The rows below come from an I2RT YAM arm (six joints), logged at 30 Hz.
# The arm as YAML. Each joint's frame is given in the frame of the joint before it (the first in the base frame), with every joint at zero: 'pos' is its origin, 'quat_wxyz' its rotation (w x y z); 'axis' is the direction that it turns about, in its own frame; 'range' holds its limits. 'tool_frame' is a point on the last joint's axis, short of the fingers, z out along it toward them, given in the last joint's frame.
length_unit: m
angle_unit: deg
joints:
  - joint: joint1
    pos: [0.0, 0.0, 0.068]
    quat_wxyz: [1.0, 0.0, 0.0, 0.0]
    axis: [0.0, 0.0, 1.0]
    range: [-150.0, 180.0]
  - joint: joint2
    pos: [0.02, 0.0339, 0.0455]
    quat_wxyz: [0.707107, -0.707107, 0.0, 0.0]
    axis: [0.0, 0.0, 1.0]
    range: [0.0, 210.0]
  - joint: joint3
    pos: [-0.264, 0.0, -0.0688]
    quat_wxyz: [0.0, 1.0, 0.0, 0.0]
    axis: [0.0, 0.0, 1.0]
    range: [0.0, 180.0]
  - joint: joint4
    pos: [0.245, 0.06, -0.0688]
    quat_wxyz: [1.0, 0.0, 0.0, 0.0]
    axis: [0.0, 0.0, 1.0]
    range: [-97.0, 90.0]
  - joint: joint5
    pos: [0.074, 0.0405, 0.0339]
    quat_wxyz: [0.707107, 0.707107, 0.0, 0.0]
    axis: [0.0, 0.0, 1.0]
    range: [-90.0, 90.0]
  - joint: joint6
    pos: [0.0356, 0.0, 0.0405]
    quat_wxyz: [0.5, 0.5, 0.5, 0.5]
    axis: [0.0, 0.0, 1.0]
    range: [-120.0, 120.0]
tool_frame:
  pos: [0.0, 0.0, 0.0]
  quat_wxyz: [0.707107, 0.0, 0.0, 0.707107]
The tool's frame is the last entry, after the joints.
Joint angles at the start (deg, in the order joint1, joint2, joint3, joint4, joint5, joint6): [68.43, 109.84, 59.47, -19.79, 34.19, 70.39]
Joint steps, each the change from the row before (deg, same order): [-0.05, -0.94, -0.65, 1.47, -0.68, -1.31]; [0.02, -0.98, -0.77, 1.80, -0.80, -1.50]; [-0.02, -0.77, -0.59, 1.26, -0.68, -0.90]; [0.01, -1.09, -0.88, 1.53, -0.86, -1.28]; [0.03, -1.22, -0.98, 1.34, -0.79, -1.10]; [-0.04, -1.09, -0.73, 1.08, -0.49, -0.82]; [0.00, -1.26, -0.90, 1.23, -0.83, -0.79]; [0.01, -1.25, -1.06, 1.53, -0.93, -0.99]
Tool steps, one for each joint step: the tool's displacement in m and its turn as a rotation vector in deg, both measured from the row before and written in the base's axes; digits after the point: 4 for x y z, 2 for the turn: [-0.0001, -0.0002, 0.0034, 1.05, -0.15, 1.21]; [-0.0006, 0.0000, 0.0033, 1.20, -0.20, 1.49]; [-0.0004, -0.0003, 0.0026, 1.00, -0.07, 0.95]; [-0.0010, -0.0010, 0.0033, 1.10, -0.12, 1.37]; [-0.0013, -0.0018, 0.0035, 1.04, -0.13, 1.23]; [-0.0006, -0.0015, 0.0037, 0.99, -0.30, 0.82]; [-0.0012, -0.0018, 0.0039, 1.25, -0.10, 1.01]; [-0.0014, -0.0020, 0.0033, 1.28, -0.16, 1.24]
